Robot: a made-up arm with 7 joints. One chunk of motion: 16 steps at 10 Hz.
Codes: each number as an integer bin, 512 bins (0 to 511) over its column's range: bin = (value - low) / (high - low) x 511, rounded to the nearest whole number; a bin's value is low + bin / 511 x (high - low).
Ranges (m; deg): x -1.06..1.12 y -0.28..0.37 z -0.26..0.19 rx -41..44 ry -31..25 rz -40..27
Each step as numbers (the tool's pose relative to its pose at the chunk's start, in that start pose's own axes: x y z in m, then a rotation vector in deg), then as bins.
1 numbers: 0.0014 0.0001 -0.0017 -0.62 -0.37 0.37
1 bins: 249 220 293 243 279 308
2 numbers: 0.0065 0.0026 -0.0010 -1.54 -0.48 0.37
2 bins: 250 222 294 237 278 308
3 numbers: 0.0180 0.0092 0.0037 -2.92 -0.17 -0.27
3 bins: 253 227 299 229 281 303
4 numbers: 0.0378 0.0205 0.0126 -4.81 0.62 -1.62
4 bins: 257 236 310 218 289 293
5 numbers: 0.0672 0.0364 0.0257 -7.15 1.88 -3.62
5 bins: 264 249 324 203 300 277
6 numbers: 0.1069 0.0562 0.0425 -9.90 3.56 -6.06
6 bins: 274 264 344 187 315 259
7 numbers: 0.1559 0.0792 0.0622 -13.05 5.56 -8.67
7 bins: 285 282 366 168 334 239
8 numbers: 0.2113 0.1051 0.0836 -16.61 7.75 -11.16
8 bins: 298 303 390 147 354 220
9 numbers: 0.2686 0.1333 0.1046 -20.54 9.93 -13.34
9 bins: 311 325 414 123 373 203
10 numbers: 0.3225 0.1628 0.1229 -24.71 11.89 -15.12
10 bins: 324 348 435 98 391 190
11 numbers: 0.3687 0.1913 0.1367 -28.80 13.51 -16.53
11 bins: 335 371 450 73 406 179
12 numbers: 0.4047 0.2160 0.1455 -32.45 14.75 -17.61
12 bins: 343 390 460 51 417 171
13 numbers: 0.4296 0.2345 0.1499 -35.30 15.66 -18.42
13 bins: 349 404 465 34 426 165
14 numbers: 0.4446 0.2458 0.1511 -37.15 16.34 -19.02
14 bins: 353 413 467 23 432 160
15 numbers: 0.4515 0.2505 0.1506 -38.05 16.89 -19.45
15 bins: 354 417 466 18 437 157
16 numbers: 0.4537 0.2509 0.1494 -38.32 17.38 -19.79
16 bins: 355 417 465 16 441 154
